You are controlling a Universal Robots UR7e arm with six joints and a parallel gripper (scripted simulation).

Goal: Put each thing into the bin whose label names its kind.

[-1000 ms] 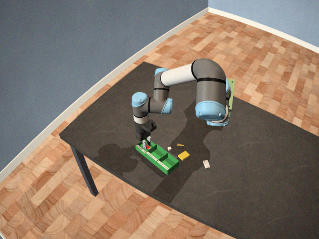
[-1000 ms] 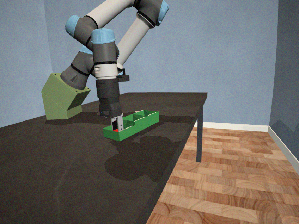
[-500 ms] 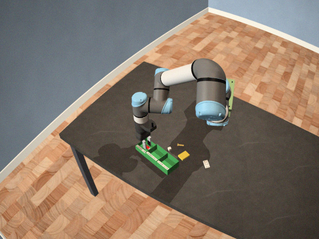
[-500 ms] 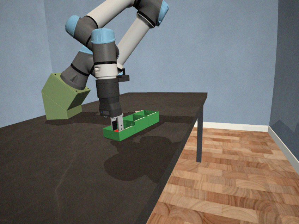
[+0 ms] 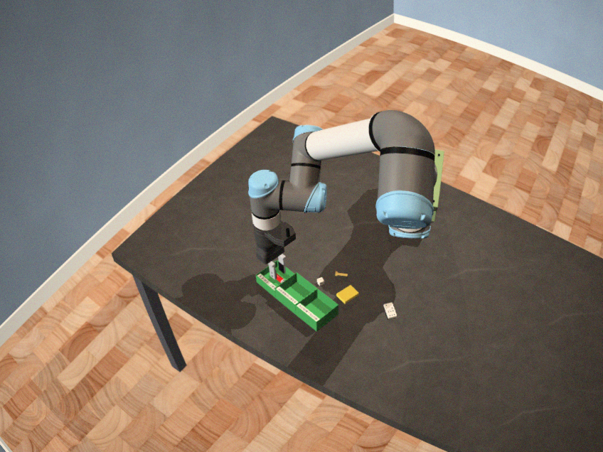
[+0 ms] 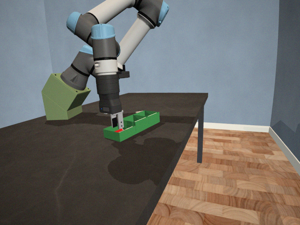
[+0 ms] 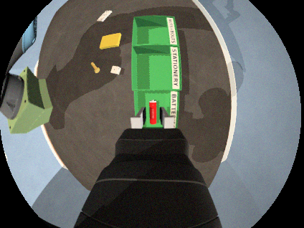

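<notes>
Right now the red battery is 30 mm below my hand. Round my hand: flat yellow block (190 mm to the left, 90 mm behind, 40 mm below); brass bolt (130 mm behind, 120 mm to the left, 40 mm below); white die (100 mm to the left, 70 mm behind, 40 mm below).
</notes>
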